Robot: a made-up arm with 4 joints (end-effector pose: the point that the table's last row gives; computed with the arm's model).
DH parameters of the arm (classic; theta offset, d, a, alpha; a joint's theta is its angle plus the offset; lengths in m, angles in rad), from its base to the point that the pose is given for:
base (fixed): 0 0.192 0 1.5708
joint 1: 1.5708 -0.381 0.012 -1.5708
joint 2: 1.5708 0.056 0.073 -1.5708
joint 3: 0 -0.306 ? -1.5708
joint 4: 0 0.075 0.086 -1.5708
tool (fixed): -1.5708 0.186 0 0
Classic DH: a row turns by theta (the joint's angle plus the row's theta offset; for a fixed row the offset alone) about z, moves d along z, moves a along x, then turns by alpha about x.
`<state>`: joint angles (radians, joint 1 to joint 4).
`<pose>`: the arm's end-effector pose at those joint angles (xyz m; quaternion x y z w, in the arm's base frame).
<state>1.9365 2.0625 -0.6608 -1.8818</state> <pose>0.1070 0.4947 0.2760 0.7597 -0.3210 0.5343 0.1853</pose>
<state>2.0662 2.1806 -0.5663 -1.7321</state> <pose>0.1284 0.4928 0.2948 0.6896 -0.3420 0.6246 0.1316</pose>
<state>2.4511 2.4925 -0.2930 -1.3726</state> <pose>0.1408 0.4707 0.3925 0.4295 -0.3557 0.8288 0.0455</pose>
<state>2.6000 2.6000 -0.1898 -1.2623</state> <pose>0.1225 0.4574 0.4327 0.3208 -0.3539 0.8777 0.0373</pose>
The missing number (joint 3, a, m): -0.211
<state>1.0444 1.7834 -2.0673 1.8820</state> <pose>0.4712 0.6335 0.2335 0.1328 0.4644 -0.1802 0.8569</pose>
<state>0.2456 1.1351 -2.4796 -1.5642</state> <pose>-0.0922 0.6400 0.1482 -0.4279 -0.2086 0.8782 0.0461</pose>
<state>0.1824 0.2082 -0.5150 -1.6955</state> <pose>-0.0072 0.4978 0.3831 -0.8014 -0.2228 0.1149 0.5430</pose>
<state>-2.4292 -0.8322 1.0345 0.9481</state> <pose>0.3644 -0.0787 0.2074 -0.2271 0.5027 -0.8052 0.2176</pose>
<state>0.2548 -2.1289 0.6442 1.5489</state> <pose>-0.1144 0.1975 -0.2945 -0.9458 -0.1217 0.1847 0.2377</pose>
